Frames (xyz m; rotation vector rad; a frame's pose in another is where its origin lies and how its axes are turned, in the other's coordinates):
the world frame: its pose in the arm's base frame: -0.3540 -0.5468 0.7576 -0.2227 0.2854 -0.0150
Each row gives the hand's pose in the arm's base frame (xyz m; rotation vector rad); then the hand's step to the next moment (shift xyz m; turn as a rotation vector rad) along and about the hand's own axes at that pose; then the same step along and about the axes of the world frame.
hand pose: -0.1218 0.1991 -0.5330 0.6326 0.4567 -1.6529
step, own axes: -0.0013 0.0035 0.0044 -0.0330 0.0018 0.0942
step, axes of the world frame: 0.0017 -0.0033 0.0044 -0.0331 -0.0529 0.0779
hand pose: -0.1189 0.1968 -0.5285 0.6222 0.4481 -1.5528
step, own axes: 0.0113 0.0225 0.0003 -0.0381 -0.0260 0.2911
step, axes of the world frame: 0.0232 -0.0098 -0.0007 -0.1190 -0.1994 0.1815
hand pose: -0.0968 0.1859 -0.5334 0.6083 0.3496 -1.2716
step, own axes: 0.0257 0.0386 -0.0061 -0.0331 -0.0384 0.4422
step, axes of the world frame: 0.0461 -0.0081 0.0006 -0.1686 -0.3187 0.2610
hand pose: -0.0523 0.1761 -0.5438 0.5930 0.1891 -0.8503
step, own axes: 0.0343 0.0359 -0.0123 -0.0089 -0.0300 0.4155
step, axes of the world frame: 0.0505 0.0039 0.0069 -0.1379 -0.3095 0.2425
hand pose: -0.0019 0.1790 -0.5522 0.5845 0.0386 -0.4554
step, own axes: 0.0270 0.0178 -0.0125 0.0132 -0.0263 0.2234
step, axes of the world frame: 0.0328 0.0094 0.0061 -0.0598 -0.1792 0.1228
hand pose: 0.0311 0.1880 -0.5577 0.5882 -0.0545 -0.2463
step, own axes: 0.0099 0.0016 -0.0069 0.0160 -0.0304 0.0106
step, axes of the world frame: 0.0116 0.0035 -0.0011 0.0113 -0.0315 -0.0130
